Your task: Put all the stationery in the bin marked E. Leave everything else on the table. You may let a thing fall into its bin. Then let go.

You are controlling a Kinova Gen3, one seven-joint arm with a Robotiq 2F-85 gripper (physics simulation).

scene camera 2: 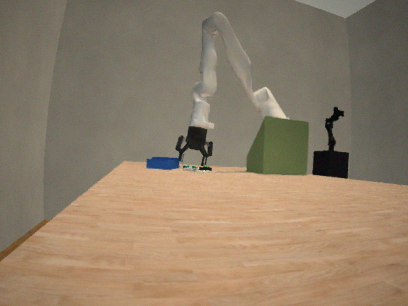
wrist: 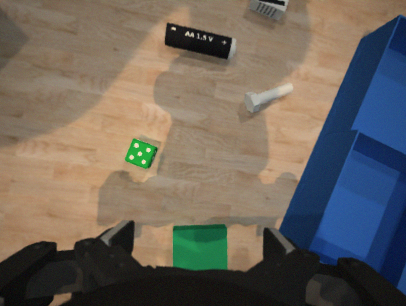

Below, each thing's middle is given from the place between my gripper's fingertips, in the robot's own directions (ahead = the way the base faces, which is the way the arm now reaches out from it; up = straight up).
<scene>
Right now the flat green block [wrist: 195, 247] is 2 cm to the right of my hand, 1 cm below it and 1 cm ahead of it. Round my hand: black battery [wrist: 177, 36] 13 cm to the left, 2 cm behind, 1 cm below; then blue divided bin [wrist: 341, 207] 11 cm ahead, 4 cm to the left.
</scene>
